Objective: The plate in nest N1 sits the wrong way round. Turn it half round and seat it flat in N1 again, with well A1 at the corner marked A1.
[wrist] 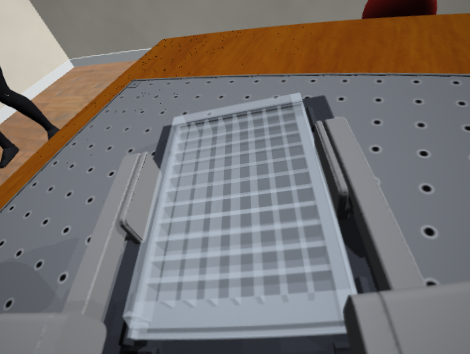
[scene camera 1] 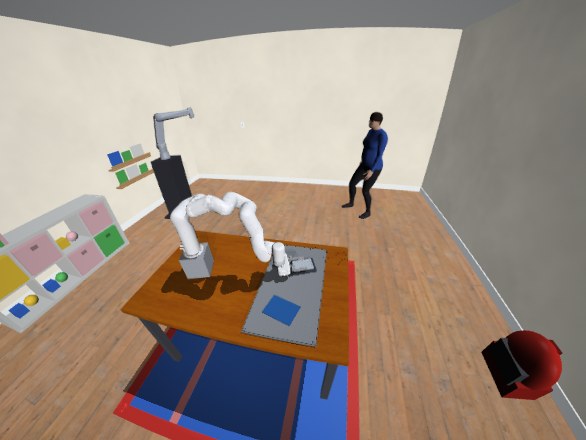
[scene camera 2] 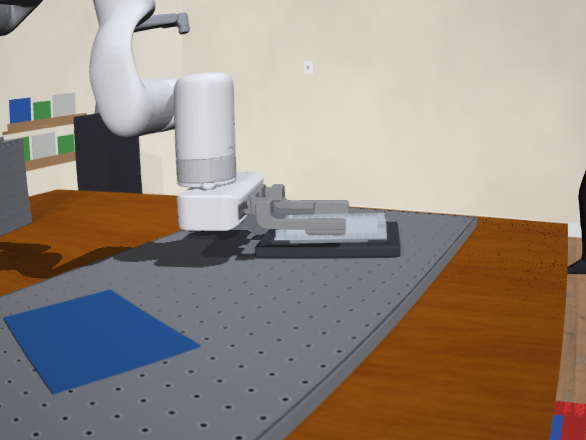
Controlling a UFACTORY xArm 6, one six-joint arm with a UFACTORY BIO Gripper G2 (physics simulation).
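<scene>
The clear plate (scene camera 1: pixel 303 265) (scene camera 2: pixel 362 227) (wrist: pixel 245 200), with its grid of wells, is at the dark nest (scene camera 2: pixel 327 251) (wrist: pixel 320 106) on the grey board. My gripper (scene camera 1: pixel 297 266) (scene camera 2: pixel 330 216) (wrist: pixel 237 185) is level and shut on the plate, one finger along each long side. In scene camera 2 the plate's underside is close to the nest's front rim and its body stands above that rim. Whether it touches the nest floor is hidden. The nest's dark corners show past the plate's far end in the wrist view. The A1 mark and well lettering cannot be read.
A flat blue square (scene camera 1: pixel 281 310) (scene camera 2: pixel 100 340) lies on the perforated grey board (scene camera 1: pixel 300 332) (scene camera 2: pixel 320 300) (wrist: pixel 400 165), towards the front of the wooden table (scene camera 1: pixel 227 315) (scene camera 2: pixel 400 350). A person (scene camera 1: pixel 374 150) stands beyond the table.
</scene>
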